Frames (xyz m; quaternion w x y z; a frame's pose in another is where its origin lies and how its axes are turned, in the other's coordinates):
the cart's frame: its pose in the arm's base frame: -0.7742 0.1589 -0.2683 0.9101 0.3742 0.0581 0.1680
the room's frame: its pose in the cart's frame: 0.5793 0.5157 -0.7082 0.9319 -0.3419 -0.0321 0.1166
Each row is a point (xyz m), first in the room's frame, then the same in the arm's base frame.
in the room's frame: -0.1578 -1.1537 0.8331
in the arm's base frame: -0.1558 -0.0015 0.3292
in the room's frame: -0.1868 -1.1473 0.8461
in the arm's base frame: -0.1851 -0.0126 0.3373
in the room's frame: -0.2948 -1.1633 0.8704
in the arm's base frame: -0.2705 -0.0847 0.3417
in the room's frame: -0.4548 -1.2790 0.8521
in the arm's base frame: -0.3422 -0.2622 0.2897
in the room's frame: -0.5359 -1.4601 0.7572
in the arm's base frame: -0.3039 -0.4444 0.1726
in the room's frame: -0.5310 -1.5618 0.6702
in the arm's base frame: -0.2359 -0.5163 0.0824
